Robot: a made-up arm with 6 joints.
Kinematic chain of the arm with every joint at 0, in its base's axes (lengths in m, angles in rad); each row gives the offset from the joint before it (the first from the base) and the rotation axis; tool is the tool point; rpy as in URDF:
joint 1: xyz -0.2 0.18 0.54 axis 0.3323 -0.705 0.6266
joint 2: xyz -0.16 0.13 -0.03 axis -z
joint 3: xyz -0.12 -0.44 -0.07 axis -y
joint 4: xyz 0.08 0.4 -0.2 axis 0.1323 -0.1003 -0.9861
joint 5: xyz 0 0.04 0.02 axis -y
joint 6: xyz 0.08 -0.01 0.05 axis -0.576 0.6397 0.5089
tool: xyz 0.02 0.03 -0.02 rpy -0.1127 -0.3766 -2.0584
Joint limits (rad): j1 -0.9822..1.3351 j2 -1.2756..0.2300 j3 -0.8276..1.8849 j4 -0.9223..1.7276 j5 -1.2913..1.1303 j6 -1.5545..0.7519
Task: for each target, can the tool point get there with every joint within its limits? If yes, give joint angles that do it. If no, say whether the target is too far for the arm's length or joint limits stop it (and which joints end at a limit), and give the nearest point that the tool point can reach.
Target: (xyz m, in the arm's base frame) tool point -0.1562 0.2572 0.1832
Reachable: yes | joints 0.9871 -0.2614 -0.4702 1.3088 -0.1987 0.3131
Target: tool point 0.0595 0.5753 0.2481
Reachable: no: joint limits stop it (at a limit: joint 1, joint 2, joint 5) | nearest point -0.0384 0.4395 0.2650 | short by 0.168 m
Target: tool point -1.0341 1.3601 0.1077
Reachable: no: too far | nearest point -0.5956 0.5953 0.3688 | short by 0.919 m
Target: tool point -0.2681 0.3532 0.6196
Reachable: yes | joints 0.1563 -0.5451 1.4172 0.1468 -0.8507 -1.1578
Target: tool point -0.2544 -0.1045 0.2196
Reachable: no: joint limits stop it (at a limit: joint 3, joint 4, joint 6) | nearest point -0.2866 0.0403 0.2006 | short by 0.150 m
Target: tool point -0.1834 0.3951 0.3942
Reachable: yes | joints -0.6305 -0.3015 1.0073 -0.6258 -0.8962 -1.1128
